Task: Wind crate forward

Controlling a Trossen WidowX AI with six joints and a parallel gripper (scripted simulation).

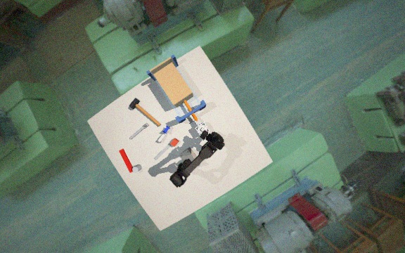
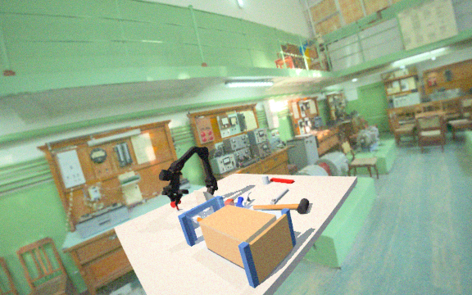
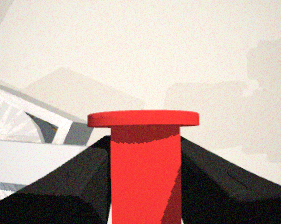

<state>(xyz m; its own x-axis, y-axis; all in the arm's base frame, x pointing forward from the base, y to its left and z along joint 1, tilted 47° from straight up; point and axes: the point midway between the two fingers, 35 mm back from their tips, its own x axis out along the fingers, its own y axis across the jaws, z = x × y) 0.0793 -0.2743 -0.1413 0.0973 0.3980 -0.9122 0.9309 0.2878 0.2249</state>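
Now: gripper tip 250 mm short of the blue steel frame, 40 mm to the right of it and 30 mm above it. Round my gripper tip: blue knob 260 mm ahead, 310 mm to the left, 90 mm below; then red knob 10 mm behind, 20 mm to the left; then winch 70 mm ahead, 40 mm to the left, 100 mm below.
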